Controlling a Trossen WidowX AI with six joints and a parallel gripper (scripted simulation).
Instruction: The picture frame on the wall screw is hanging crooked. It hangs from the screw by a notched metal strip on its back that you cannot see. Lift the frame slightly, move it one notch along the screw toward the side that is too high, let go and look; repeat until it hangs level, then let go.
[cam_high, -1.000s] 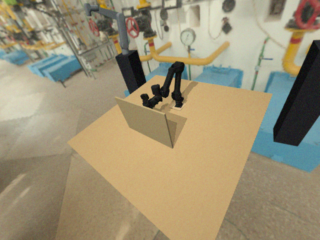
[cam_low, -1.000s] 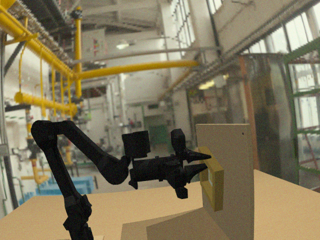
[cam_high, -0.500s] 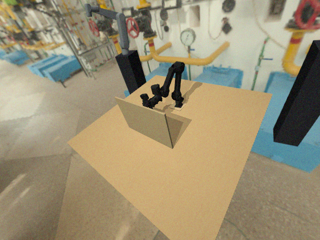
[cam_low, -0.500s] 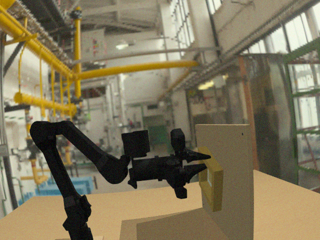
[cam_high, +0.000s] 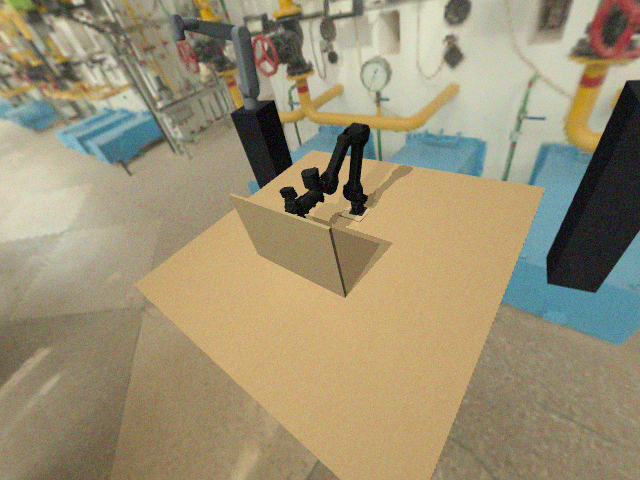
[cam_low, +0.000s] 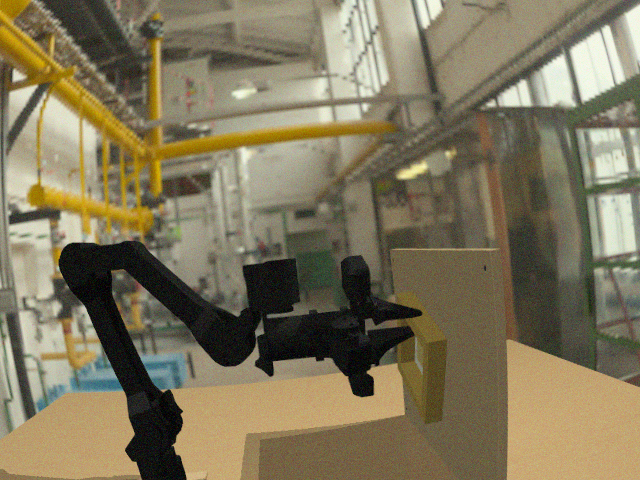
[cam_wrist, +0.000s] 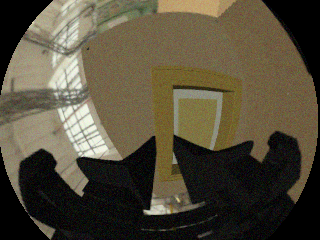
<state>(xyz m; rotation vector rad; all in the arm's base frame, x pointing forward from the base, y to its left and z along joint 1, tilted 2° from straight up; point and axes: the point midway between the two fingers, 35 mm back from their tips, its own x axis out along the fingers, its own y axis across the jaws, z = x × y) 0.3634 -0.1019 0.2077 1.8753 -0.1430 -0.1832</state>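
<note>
The yellow picture frame lies 1 cm ahead of my gripper tip, 1 cm to the left of it and 5 cm below it. Also, from my gripper tip: tan wall panel 2 cm ahead, 1 cm to the left, 7 cm below.
</note>
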